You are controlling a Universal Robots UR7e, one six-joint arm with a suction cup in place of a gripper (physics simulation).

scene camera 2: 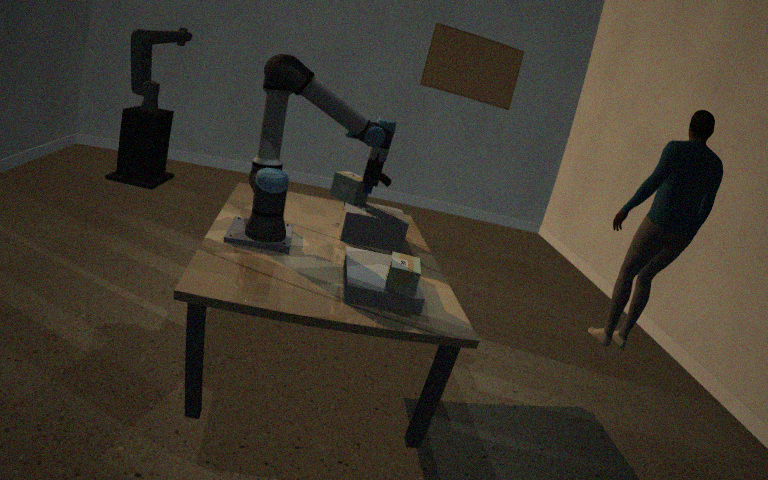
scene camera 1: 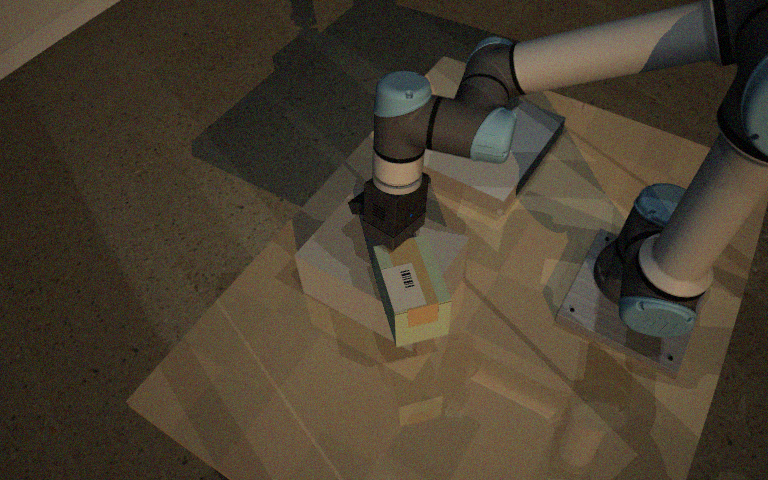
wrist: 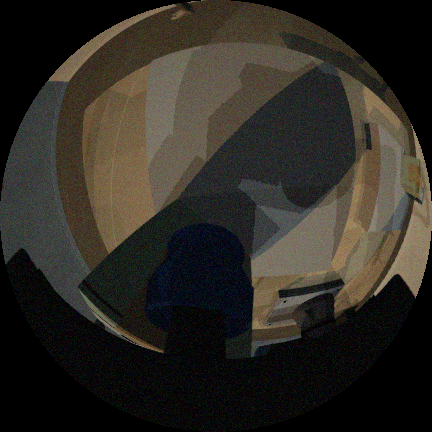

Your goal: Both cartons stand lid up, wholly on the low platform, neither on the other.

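Where they show: hand, tool point: (scene camera 2: 367, 191) (wrist: 203, 258); arm's base, link origin: (scene camera 2: 265, 234) (wrist: 312, 305).
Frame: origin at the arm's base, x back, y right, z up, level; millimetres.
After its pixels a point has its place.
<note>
My suction gripper (scene camera 1: 392, 244) {z 158, x -334, y -321 mm} (scene camera 2: 368, 189) (wrist: 200, 280) has its cup against the far end of a green carton (scene camera 1: 412, 294) {z 201, x -235, y -394 mm} (scene camera 2: 347, 188) {z 154, x -251, y -316 mm} (wrist: 130, 270) {z 176, x -334, y -350 mm} and holds it. In scene camera 1 its label and tape face the camera; it looks tilted, over the near edge of the taller block. The exact contact face is hidden; whether it touches the block is unclear. The second carton (scene camera 2: 403, 274) {z 87, x -476, y 288 mm} (wrist: 414, 175) stands lid up near one end of the low platform (scene camera 1: 475, 169) {z 25, x -395, y 39 mm} (scene camera 2: 365, 271) {z 25, x -371, y 182 mm} (wrist: 390, 185) {z 25, x -417, y 63 mm}. In scene camera 1 the arm hides this carton.
The taller grey block (scene camera 1: 339, 260) {z 97, x -425, y -361 mm} (scene camera 2: 373, 225) {z 65, x -384, y -189 mm} (wrist: 225, 100) {z 97, x -425, y -322 mm} stands beside the low platform. The arm's base plate (scene camera 1: 617, 345) {z -9, x 44, y -148 mm} (scene camera 2: 237, 234) {z -5, x 92, y 52 mm} is bolted on the wooden table (scene camera 1: 271, 430) {z -23, x -347, y -644 mm} (scene camera 2: 226, 283) {z -23, x 27, y 394 mm}. A person (scene camera 2: 685, 181) stands by the wall.
</note>
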